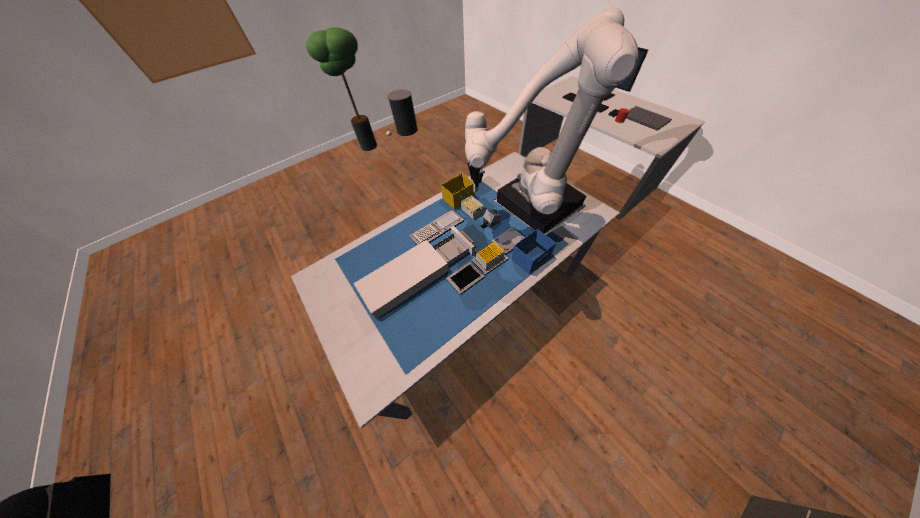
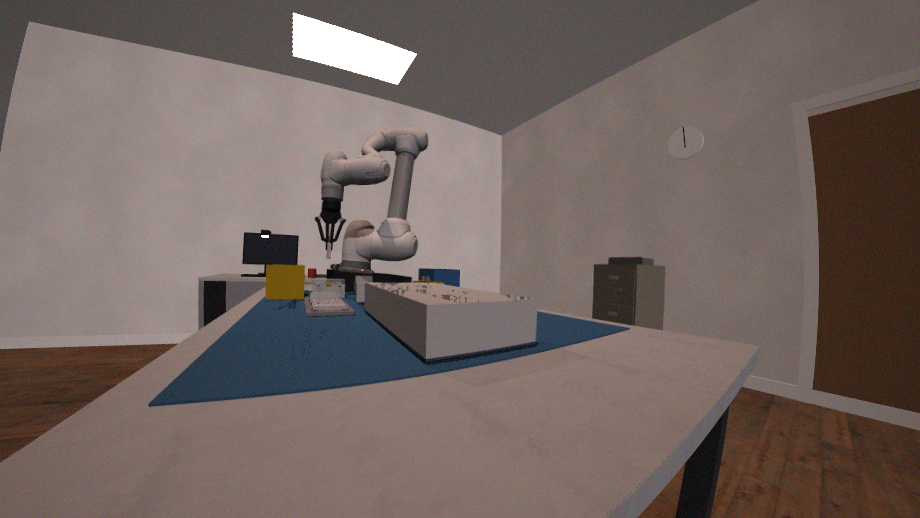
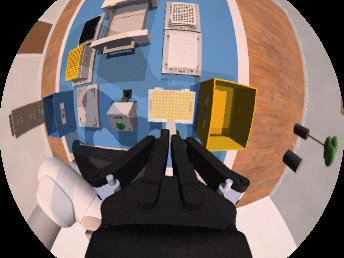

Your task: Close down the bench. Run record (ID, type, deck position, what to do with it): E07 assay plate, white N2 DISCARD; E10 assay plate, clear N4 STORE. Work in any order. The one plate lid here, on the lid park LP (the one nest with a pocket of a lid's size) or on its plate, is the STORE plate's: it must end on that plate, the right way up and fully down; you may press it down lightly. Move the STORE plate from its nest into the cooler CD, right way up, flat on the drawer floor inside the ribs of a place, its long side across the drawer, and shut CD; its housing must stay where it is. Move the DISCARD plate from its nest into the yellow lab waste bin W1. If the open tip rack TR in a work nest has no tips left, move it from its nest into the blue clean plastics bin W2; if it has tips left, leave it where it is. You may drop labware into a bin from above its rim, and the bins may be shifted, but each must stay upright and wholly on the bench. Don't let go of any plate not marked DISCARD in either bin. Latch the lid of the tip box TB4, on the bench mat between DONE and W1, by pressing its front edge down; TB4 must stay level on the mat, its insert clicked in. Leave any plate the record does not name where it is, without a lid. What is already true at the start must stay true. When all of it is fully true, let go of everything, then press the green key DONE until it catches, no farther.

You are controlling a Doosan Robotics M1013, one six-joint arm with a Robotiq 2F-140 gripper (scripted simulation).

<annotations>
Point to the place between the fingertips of my gripper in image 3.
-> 170, 127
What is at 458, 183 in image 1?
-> A yellow bin W1.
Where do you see a white cooler CD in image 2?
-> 436, 321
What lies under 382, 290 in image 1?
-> A white cooler CD.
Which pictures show the yellow bin W1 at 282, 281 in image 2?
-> Image 1, image 2 and image 3: all of them.
</annotations>
